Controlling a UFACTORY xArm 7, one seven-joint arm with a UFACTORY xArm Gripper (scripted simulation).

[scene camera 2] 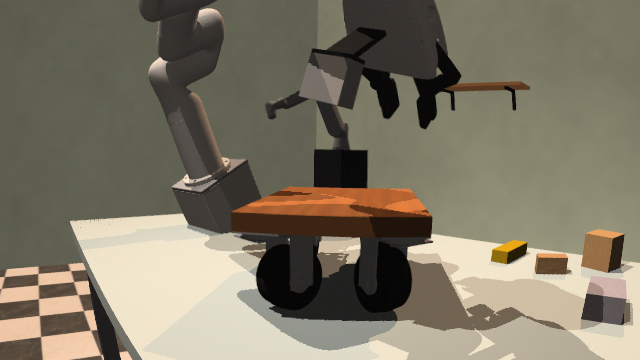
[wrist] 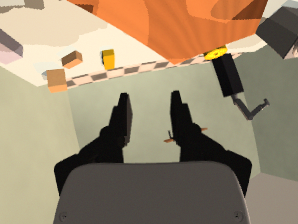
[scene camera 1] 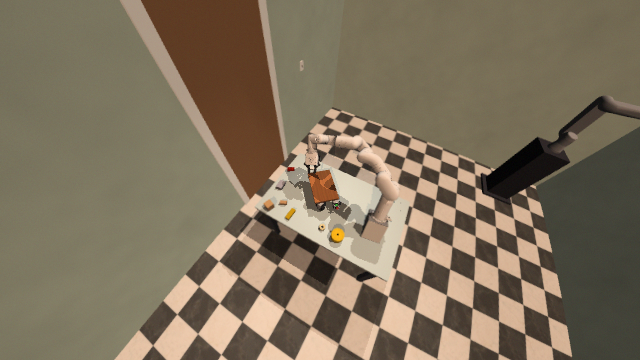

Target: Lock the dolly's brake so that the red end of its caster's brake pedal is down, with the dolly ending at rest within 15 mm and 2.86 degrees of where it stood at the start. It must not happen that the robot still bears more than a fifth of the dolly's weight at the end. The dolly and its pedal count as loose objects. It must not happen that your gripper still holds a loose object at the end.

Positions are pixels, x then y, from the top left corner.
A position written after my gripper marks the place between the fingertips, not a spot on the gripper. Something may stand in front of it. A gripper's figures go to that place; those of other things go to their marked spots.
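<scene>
A cube [scene camera 2: 602,251] sits 72 cm from the lens. My own gripper [scene camera 2: 409,116] is 49 cm from the lens.
</scene>
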